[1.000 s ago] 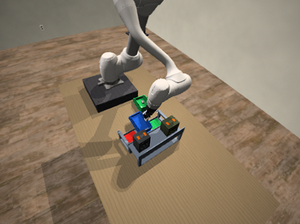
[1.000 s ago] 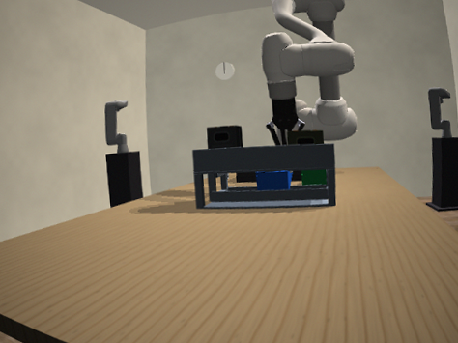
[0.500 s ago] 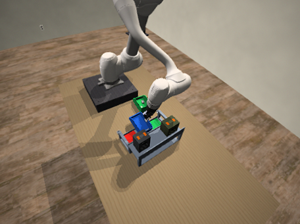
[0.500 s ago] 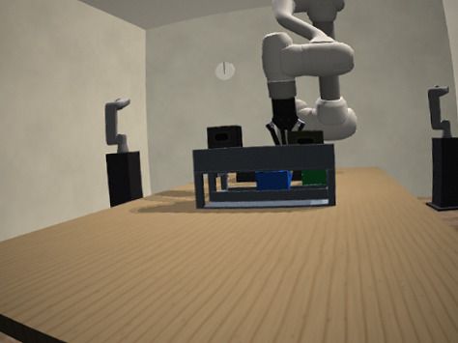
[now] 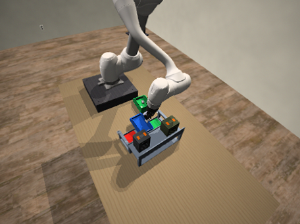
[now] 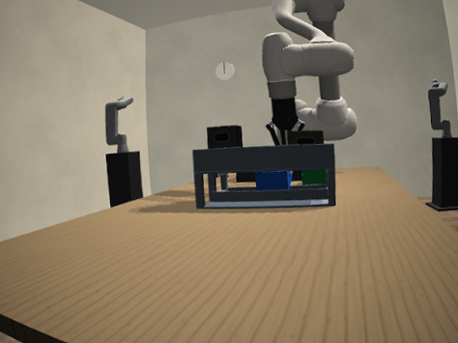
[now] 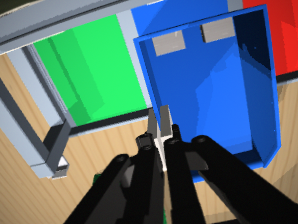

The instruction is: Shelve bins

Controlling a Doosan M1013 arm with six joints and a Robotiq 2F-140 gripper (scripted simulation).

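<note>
Now: hand 10 mm past the blue bin, 50 mm to the left of it and 40 mm above it. Also, from my hand: olive box (170 mm ahead, 60 mm to the left, 50 mm above); then black box (150 mm ahead, 170 mm to the right, 60 mm above); then green bin (210 mm behind, 110 mm to the left, 60 mm below).
</note>
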